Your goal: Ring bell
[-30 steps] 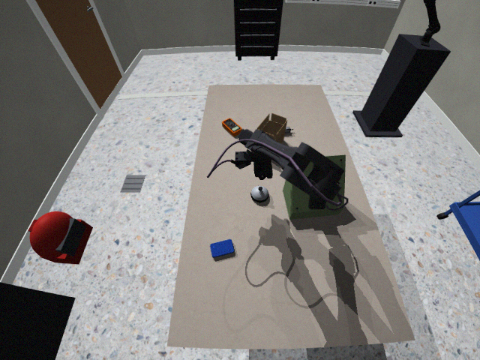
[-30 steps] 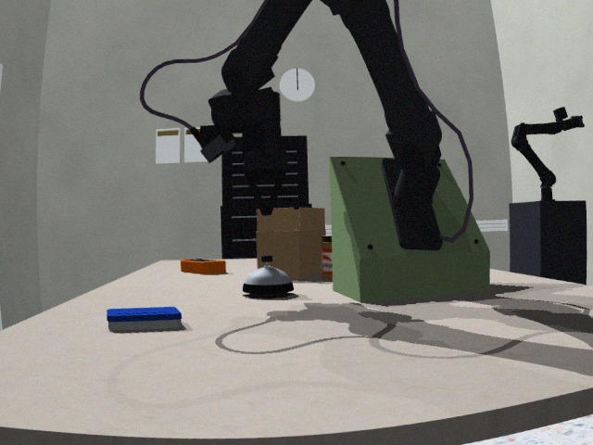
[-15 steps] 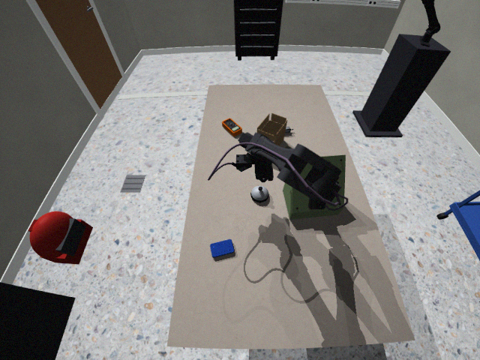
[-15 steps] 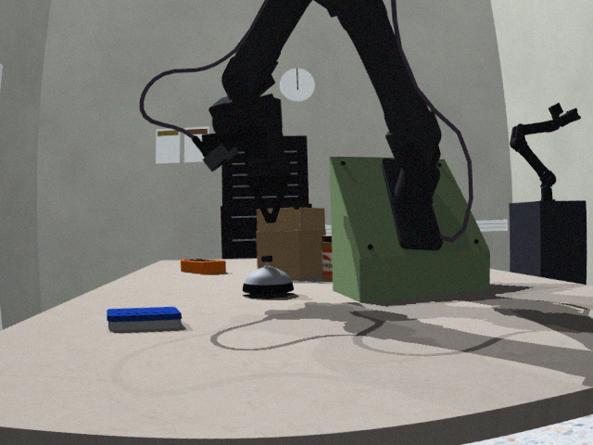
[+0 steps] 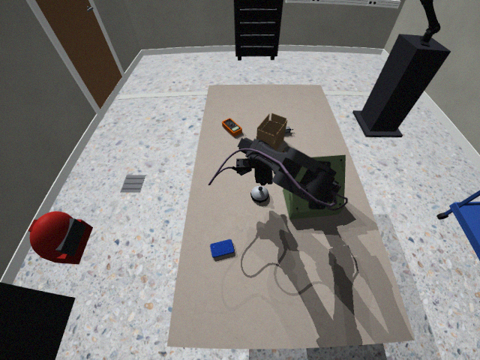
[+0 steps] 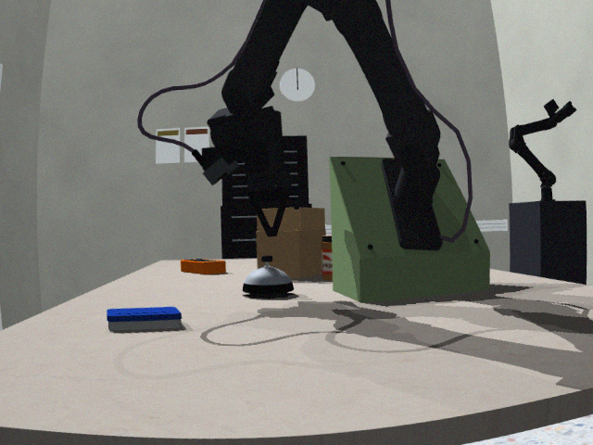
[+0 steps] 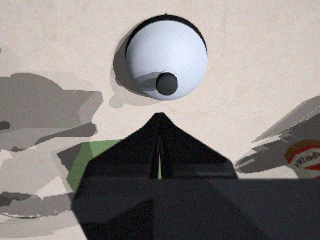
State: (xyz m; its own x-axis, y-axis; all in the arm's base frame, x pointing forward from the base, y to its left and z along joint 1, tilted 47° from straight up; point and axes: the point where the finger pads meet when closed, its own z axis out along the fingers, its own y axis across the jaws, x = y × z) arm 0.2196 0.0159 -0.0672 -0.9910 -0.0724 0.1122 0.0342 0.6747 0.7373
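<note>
The bell button lies 50 mm below my hand, 10 mm to the right of it and 10 mm ahead of it. Also, from my hand: bell (70 mm below, 10 mm to the right, 10 mm ahead); blue block (250 mm to the left, 180 mm ahead, 90 mm below); can (210 mm to the right, 140 mm behind, 60 mm below).
</note>
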